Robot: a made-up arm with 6 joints.
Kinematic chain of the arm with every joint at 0, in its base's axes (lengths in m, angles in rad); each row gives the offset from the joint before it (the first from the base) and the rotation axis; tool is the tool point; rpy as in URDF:
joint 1: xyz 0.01 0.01 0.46 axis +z
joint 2: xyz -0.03 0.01 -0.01 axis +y
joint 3: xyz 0 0.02 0.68 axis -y
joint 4: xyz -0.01 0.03 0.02 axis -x
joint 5: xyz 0.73 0 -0.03 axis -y
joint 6: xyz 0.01 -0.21 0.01 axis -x
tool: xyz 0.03 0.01 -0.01 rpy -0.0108 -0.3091 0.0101
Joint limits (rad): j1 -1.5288..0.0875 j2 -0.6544..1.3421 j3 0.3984..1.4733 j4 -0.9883..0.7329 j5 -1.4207..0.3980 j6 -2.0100..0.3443
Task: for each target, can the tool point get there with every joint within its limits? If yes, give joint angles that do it. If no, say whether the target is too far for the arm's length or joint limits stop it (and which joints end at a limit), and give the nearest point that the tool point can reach.
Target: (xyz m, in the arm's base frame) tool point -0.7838 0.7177 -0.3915
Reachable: no: joint limits stop it (at a limit: joint 1, joint 2, joint 3, joint 4, joint 5, joint 6) | nearest point 0.9098 0.0952 -0.0923 | short by 1.829 m
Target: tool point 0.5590 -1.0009 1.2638
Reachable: yes | joints -0.9486 0.8145 1.2454 0.2041 0.0644 0.1349
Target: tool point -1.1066 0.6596 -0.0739
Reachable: no: joint limits stop it (at a limit: joint 2, joint 3, joint 4, joint 5, joint 6) | nearest point -0.8380 0.5033 1.5385 | short by 1.642 m
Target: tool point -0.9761 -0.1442 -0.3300
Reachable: no: joint limits stop it (at a limit: joint 1, joint 2, joint 3, joint 5, joint 6) | nearest point -0.0470 -0.9465 -0.0564 | short by 1.258 m
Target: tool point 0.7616 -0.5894 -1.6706
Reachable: no: too far | nearest point 0.7425 -0.5742 -0.1177 | short by 1.553 m
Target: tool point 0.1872 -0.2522 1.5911
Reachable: yes | joints -0.6953 -0.3676 0.4997 -0.5587 -0.3055 -0.6198
